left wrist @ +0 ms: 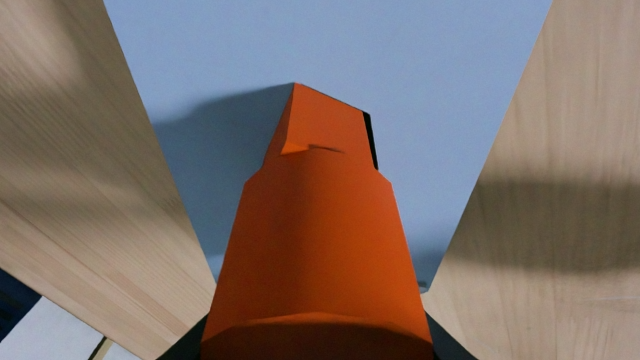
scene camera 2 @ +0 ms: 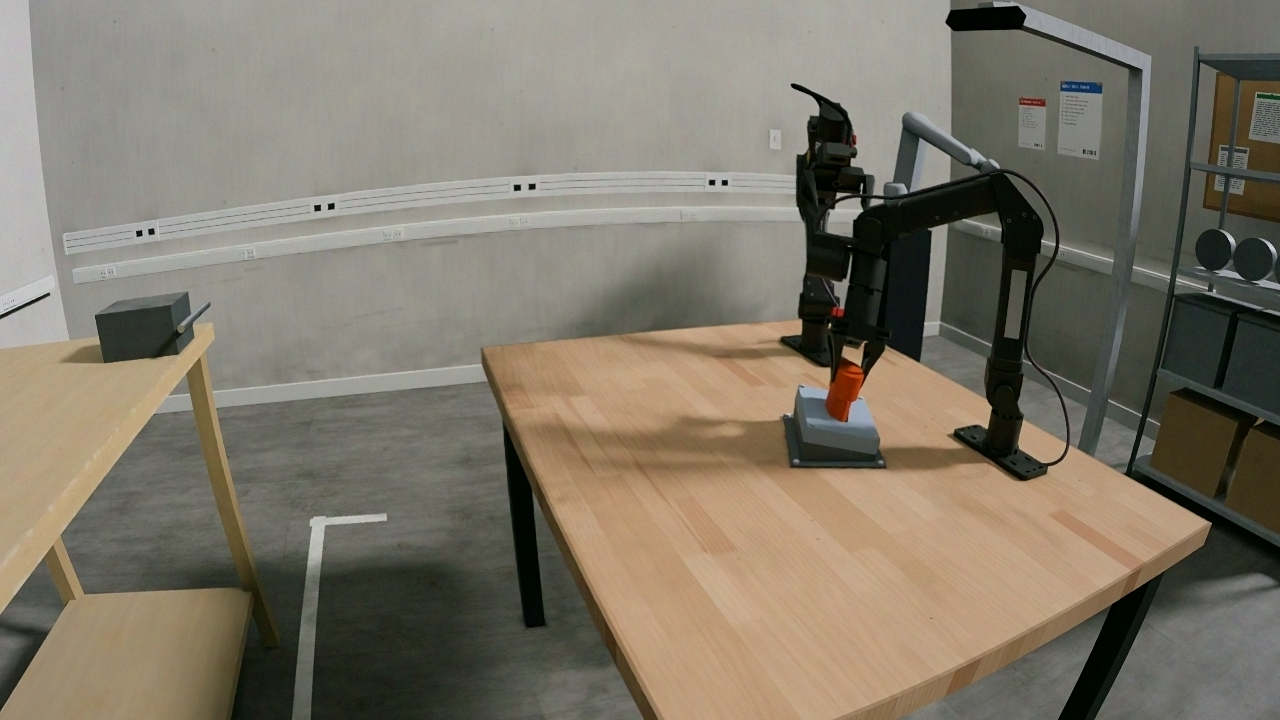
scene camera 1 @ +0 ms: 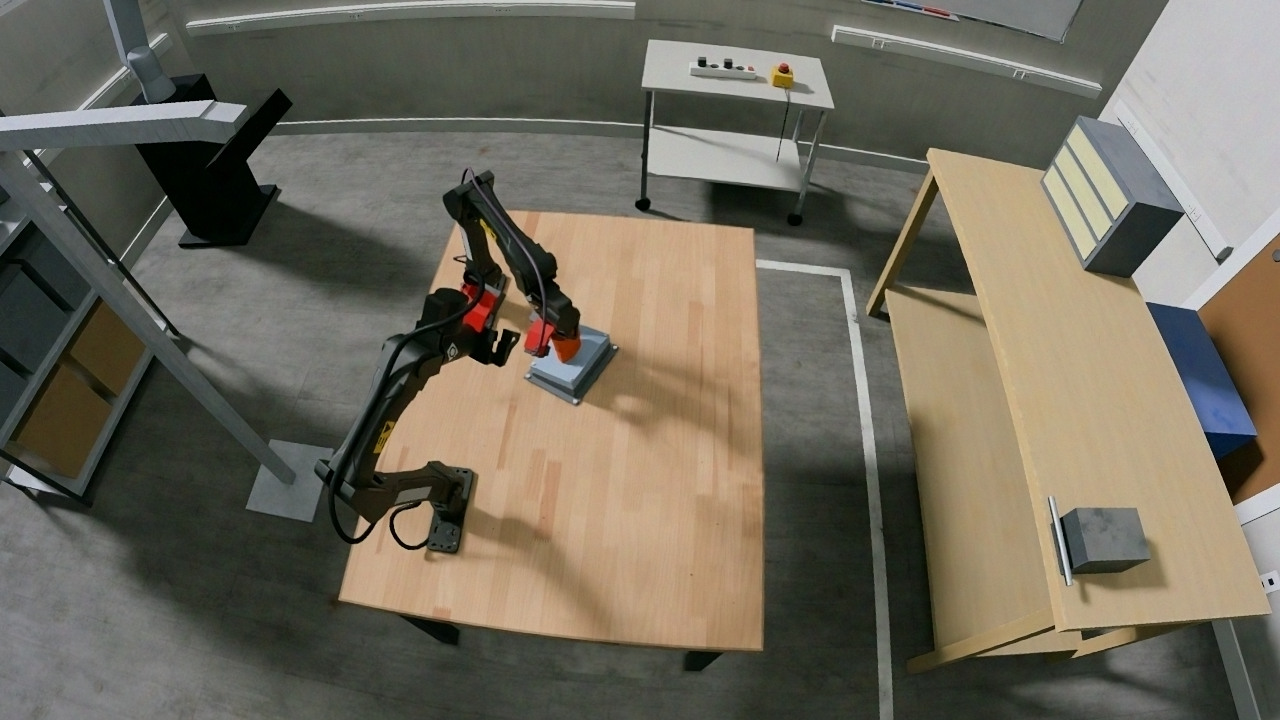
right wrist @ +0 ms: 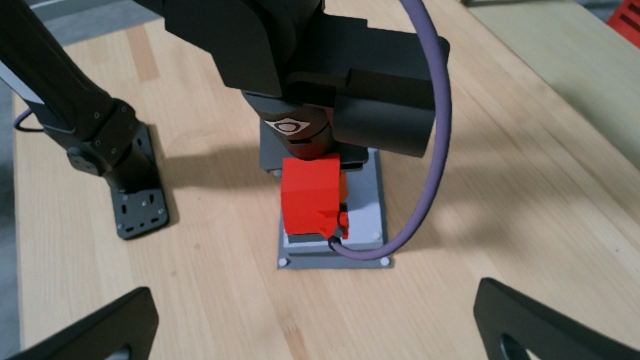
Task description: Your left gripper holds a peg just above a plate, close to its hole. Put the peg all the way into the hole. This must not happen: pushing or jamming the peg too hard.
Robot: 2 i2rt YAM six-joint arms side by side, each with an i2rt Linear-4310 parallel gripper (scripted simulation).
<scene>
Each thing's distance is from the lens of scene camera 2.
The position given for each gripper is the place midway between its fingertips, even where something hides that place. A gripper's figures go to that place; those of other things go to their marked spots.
left gripper [scene camera 2: 845, 385]: 1.12 m
right gripper [scene camera 2: 842, 213]: 1.26 m
</scene>
